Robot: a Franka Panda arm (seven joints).
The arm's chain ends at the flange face. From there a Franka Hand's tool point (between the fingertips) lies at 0.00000 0.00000 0.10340 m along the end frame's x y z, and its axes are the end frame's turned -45 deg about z.
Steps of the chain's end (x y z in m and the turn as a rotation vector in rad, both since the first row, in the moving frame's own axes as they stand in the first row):
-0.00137, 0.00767, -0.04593, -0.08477, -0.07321, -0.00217
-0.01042, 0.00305, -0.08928, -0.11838, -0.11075, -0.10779
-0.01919, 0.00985, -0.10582, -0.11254, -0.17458, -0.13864
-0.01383, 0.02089, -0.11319, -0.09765, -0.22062, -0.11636
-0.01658, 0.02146, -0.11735, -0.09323, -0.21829, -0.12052
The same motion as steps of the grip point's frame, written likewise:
-0.01792, 0.00531, -0.04658, -0.00817, -0.11171, -0.00217
-0.02614, -0.00376, -0.09063, -0.00540, -0.16202, -0.10779
-0.04162, -0.00965, -0.10804, 0.04387, -0.20302, -0.13864
-0.04806, -0.00255, -0.11618, 0.08695, -0.22505, -0.11636
-0.04995, -0.00422, -0.12025, 0.08843, -0.22028, -0.12052

